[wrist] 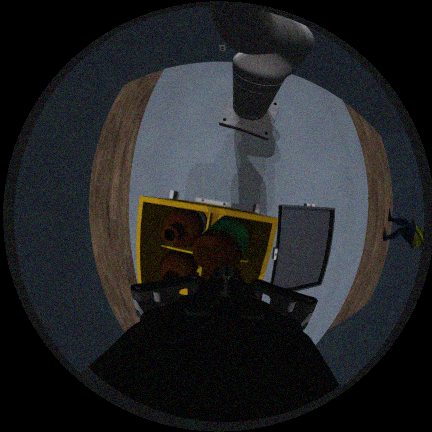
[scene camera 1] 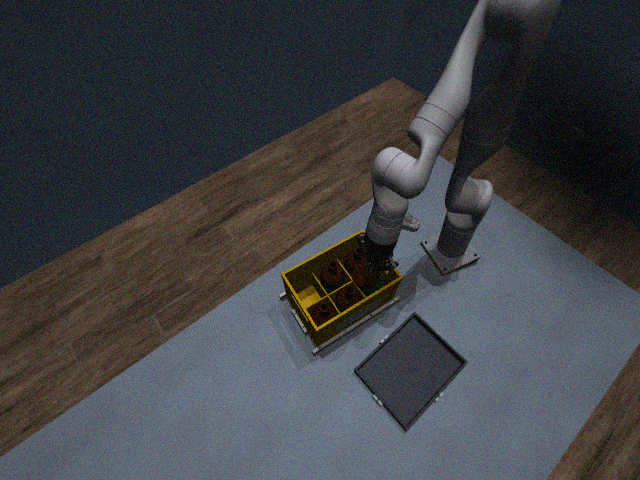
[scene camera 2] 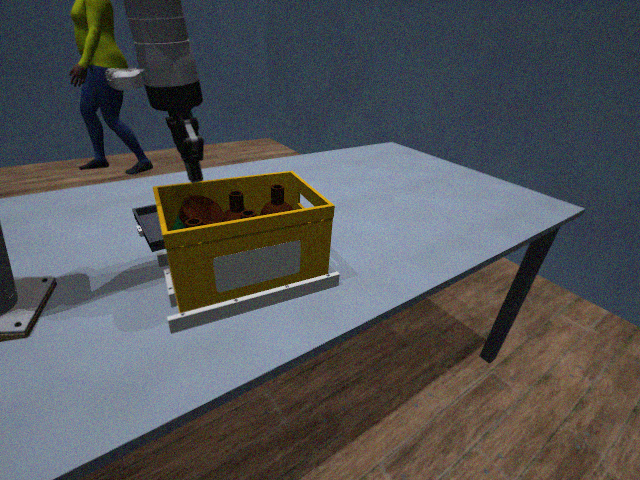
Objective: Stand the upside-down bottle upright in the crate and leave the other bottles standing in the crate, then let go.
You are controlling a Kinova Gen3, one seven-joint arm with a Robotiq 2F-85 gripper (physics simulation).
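Frame: origin at the arm's base, x left, y back, z up, level; millimetres.
Seen in the pictures: gripper, fingertip midpoint: [wrist: 226, 272] [scene camera 1: 371, 270] [scene camera 2: 196, 180]; arm's base, origin of the base link: [wrist: 249, 106] [scene camera 1: 451, 245].
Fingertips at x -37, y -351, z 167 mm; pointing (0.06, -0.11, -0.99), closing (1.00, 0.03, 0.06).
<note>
Pixels of each thing's middle, then the offset from my fingertips to it. "spot": a spot on its surface instead.
- yellow crate, body centre: [scene camera 2: 244, 238] [wrist: 200, 272] [scene camera 1: 340, 288] dx -42, dy -64, dz -110 mm
- dark grey tray, surface spot: [wrist: 303, 247] [scene camera 1: 410, 363] spot: dx +229, dy -19, dz -192 mm
The yellow crate [scene camera 1: 361, 311] [scene camera 2: 316, 258] [wrist: 175, 203] holds several brown bottles. One brown bottle [scene camera 1: 366, 277] [scene camera 2: 200, 208] [wrist: 215, 249] shows a wide, rounded end upward with no neck visible, beside something green [wrist: 238, 232]; it looks tilted. Other bottles show their necks up: one brown bottle [scene camera 1: 332, 274] [scene camera 2: 236, 200], another brown bottle [scene camera 1: 324, 310] [scene camera 2: 277, 195], and a brown bottle [wrist: 172, 232] at the left in the wrist view. My gripper [scene camera 1: 383, 266] [scene camera 2: 194, 179] [wrist: 226, 272] is shut and empty, its fingertips above the crate by the wide-ended bottle. The lower parts of the bottles are hidden.
A dark grey tray [scene camera 1: 410, 369] [wrist: 303, 247] lies on the table beside the crate. White rails [scene camera 1: 356, 325] [scene camera 2: 258, 301] run along the crate's base. The arm's base plate [scene camera 1: 439, 263] [scene camera 2: 18, 324] is near the crate. A person [scene camera 2: 103, 67] stands beyond the table.
</note>
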